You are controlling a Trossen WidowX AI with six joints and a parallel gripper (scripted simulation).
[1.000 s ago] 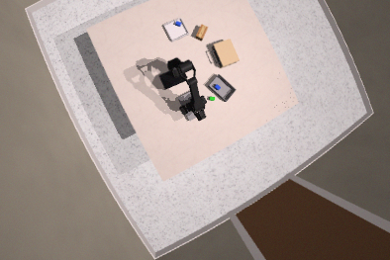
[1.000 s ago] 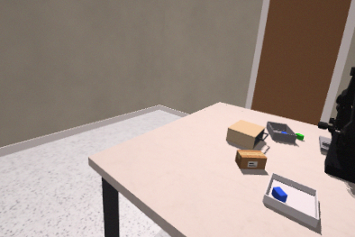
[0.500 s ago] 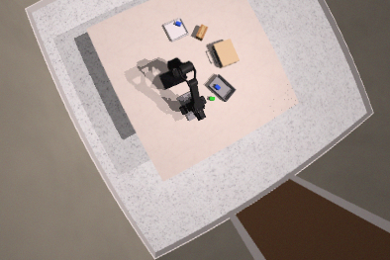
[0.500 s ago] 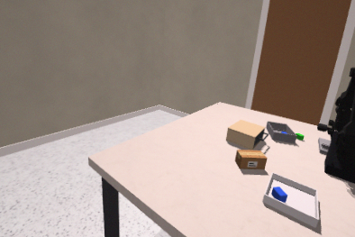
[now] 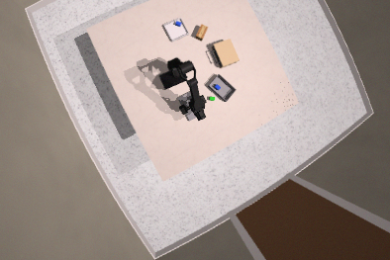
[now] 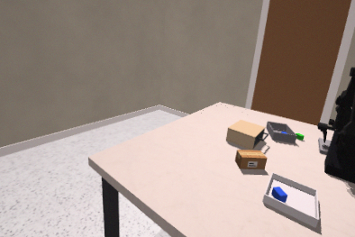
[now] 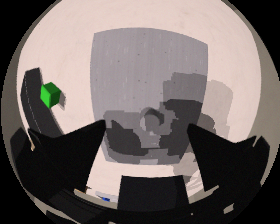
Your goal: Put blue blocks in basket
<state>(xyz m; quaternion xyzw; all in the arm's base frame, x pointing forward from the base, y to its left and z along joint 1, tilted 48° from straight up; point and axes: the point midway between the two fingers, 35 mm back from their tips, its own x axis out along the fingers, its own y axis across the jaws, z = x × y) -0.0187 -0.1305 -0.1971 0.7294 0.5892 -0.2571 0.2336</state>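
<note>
The grey lid is 1 cm to the right of my hand and 5 cm below it. From my hand the other things lie so: tan drawer unit: 44 cm ahead, 18 cm to the left, 3 cm below; then green block: 16 cm ahead, 5 cm to the right, 5 cm below; then grey box: 27 cm ahead, 2 cm to the right, 5 cm below.
</note>
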